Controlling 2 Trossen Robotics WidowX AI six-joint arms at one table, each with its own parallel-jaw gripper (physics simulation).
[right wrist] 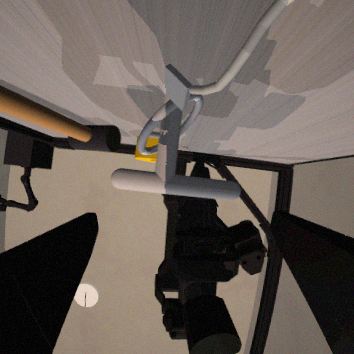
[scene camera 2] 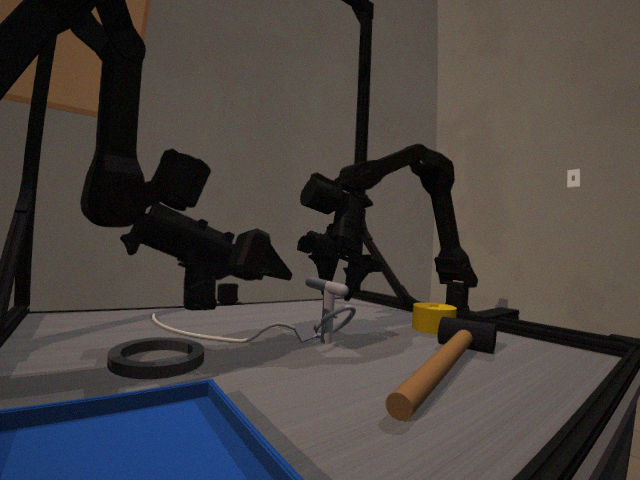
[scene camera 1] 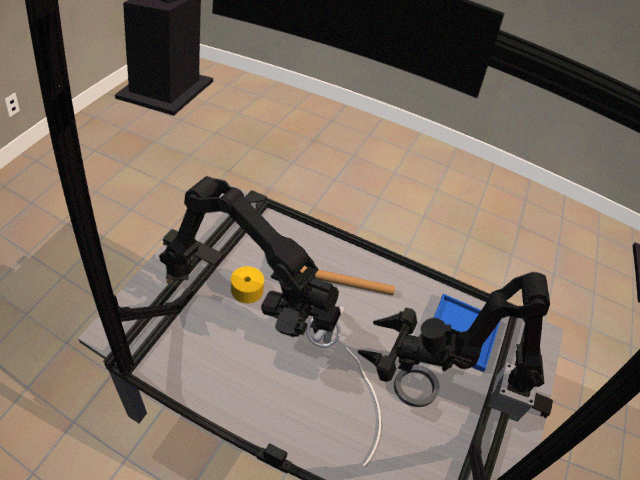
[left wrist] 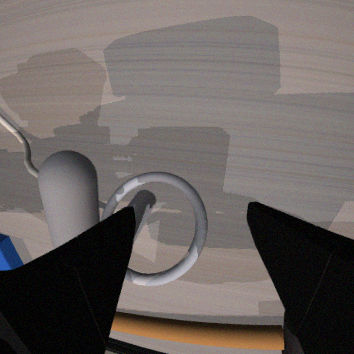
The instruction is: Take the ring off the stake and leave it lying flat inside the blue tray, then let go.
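Where they show: left gripper, fingertip midpoint: (right wrist: 201, 162) (scene camera 2: 335, 298) (left wrist: 191, 212); right gripper, fingertip midpoint: (right wrist: 186, 220) (scene camera 2: 275, 277) (scene camera 1: 365, 336); left arm's base, origin of the base link: (right wrist: 178, 159) (scene camera 2: 456, 307) (scene camera 1: 178, 270); right arm's base, origin of the base link: (scene camera 1: 520, 383).
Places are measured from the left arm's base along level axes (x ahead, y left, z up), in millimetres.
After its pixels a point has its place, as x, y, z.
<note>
The light grey ring (scene camera 1: 323, 345) @(398, -230, -11) (scene camera 2: 353, 313) @(374, -174, 29) (left wrist: 201, 220) @(357, -192, 15) (right wrist: 198, 112) @(370, -220, -8) is around the upright post of the T-shaped stake (scene camera 2: 328, 316) (right wrist: 169, 145) @(417, -215, 41), tilted, below its crossbar. A small plate (right wrist: 177, 89) @(449, -236, 3) and a white cord (scene camera 1: 379, 408) @(524, -420, -14) (scene camera 2: 206, 335) @(519, -378, -15) (right wrist: 250, 47) @(484, -295, 4) are attached to it. My left gripper (scene camera 2: 337, 295) @(345, -220, 47) (left wrist: 191, 212) @(345, -220, 47) is partly open and empty, pointing down above the ring beside the crossbar. My right gripper (scene camera 1: 367, 337) @(485, -271, 92) is wide open and empty, facing the stake from a distance. The blue tray (scene camera 1: 462, 315) @(816, -134, -14) (scene camera 2: 103, 401) @(760, -276, -1) is empty where visible.
A dark flat ring (scene camera 1: 416, 401) @(620, -410, -5) (scene camera 2: 155, 367) @(672, -315, -6) lies near the tray, by the right gripper. A wooden-handled mallet (scene camera 1: 356, 281) @(505, -30, 11) (scene camera 2: 434, 374) @(544, -21, 6) (right wrist: 45, 117) @(439, -22, 5) lies beyond the stake in scene camera 1. A yellow cylinder (scene camera 1: 247, 290) @(199, -85, 30) (scene camera 2: 433, 320) @(244, -44, 8) stands near the left arm. A dark frame edges the table.
</note>
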